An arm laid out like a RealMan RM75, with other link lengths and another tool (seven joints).
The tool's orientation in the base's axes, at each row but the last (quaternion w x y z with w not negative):
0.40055 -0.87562 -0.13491 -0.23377
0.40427 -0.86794 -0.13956 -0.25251
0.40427 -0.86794 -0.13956 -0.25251
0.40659 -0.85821 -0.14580 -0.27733
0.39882 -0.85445 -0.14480 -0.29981
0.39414 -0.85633 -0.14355 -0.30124
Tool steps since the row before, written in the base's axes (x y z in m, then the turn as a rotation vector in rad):
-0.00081 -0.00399 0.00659 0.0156 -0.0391 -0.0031
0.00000 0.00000 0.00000 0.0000 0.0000 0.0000
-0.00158 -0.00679 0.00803 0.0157 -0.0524 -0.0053
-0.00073 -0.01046 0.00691 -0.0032 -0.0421 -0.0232
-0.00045 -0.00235 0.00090 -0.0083 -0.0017 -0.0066
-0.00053 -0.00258 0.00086 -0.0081 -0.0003 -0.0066
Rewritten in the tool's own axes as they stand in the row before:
0.00252 -0.00199 -0.00705 0.0098 0.0337 -0.0234
0.00000 0.00000 0.00000 0.0000 0.0000 0.0000
0.00285 -0.00147 -0.01014 0.0082 0.0436 -0.0325
0.00326 0.00195 -0.01197 -0.0174 0.0392 -0.0220
0.00020 0.00075 -0.00244 -0.0106 0.0010 -0.0013
0.00011 0.00091 -0.00261 -0.0105 0.0002 -0.0001

